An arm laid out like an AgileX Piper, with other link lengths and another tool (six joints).
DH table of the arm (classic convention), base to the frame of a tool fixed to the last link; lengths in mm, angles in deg. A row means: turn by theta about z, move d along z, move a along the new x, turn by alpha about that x. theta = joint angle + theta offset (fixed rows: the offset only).
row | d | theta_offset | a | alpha
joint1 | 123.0 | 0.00 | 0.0 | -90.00
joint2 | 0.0 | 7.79 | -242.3 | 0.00
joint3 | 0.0 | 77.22 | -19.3 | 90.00
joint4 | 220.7 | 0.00 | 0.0 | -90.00
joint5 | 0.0 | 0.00 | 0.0 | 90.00
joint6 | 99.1 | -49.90 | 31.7 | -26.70
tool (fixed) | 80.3 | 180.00 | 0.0 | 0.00
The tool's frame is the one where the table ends.
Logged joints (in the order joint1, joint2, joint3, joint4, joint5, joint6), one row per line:
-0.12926 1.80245 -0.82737 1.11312 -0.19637 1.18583
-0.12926 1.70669 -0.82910 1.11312 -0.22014 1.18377
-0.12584 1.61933 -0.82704 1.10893 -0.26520 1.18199
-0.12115 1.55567 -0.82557 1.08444 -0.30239 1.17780
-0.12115 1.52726 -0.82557 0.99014 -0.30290 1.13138
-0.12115 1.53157 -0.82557 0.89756 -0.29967 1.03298
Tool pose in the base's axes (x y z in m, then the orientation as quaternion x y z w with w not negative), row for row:
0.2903 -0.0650 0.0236 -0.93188 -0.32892 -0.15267 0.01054
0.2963 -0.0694 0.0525 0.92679 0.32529 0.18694 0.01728
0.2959 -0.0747 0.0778 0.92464 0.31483 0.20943 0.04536
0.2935 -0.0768 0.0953 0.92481 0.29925 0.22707 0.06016
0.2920 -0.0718 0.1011 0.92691 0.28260 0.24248 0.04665
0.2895 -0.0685 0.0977 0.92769 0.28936 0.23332 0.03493
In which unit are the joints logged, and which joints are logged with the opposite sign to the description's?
The joints are logged in radians. Opposite sign: joint4, joint5.
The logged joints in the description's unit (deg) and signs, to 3 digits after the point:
-7.406 103.273 -47.405 -63.777 11.251 67.943
-7.406 97.786 -47.504 -63.777 12.613 67.825
-7.210 92.781 -47.386 -63.537 15.195 67.723
-6.941 89.133 -47.302 -62.134 17.326 67.483
-6.941 87.506 -47.302 -56.731 17.355 64.823
-6.941 87.752 -47.302 -51.426 17.170 59.185

